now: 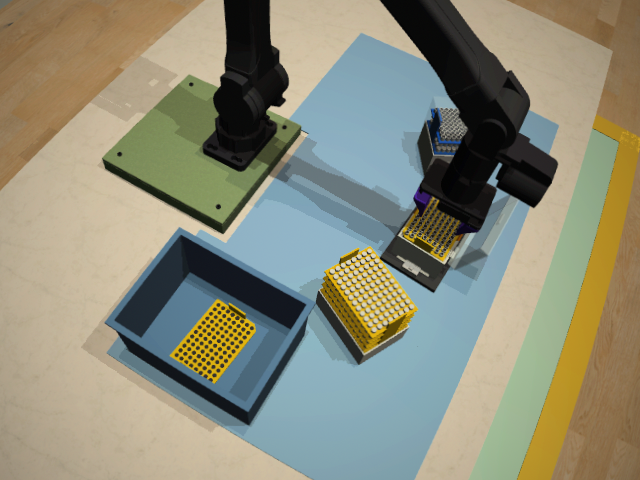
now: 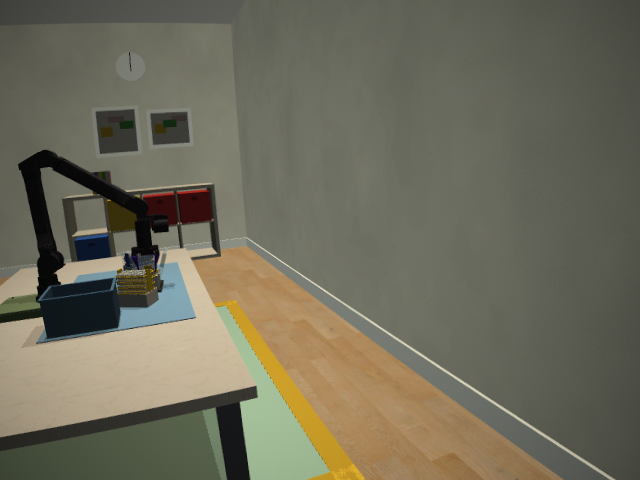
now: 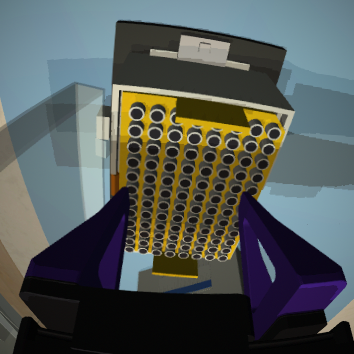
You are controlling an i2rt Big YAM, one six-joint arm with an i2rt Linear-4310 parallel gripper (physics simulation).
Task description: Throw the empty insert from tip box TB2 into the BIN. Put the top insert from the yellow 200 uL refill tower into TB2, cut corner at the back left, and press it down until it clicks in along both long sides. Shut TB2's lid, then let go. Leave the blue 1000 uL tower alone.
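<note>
My gripper [image 1: 444,214] [image 3: 184,197] is shut on the yellow 200 uL insert [image 1: 432,229] [image 3: 189,175], full of tips, with its purple fingers on the two long sides. The insert sits at the open top of tip box TB2 [image 1: 413,267] [image 3: 197,74]; its far end is inside the box rim and its near end looks higher. TB2's clear lid [image 1: 494,229] [image 3: 88,140] stands open at the side. The empty yellow insert [image 1: 213,340] lies flat in the blue BIN [image 1: 247,268]. The yellow refill tower [image 1: 368,297] [image 2: 134,283] stands between the BIN and TB2.
The blue 1000 uL tower [image 1: 447,129] stands just behind TB2, partly hidden by my arm. The arm's base is on a green plate [image 1: 151,152] at the back left. All stand on a blue mat [image 1: 347,405]. The table edge [image 2: 223,333] is to the right.
</note>
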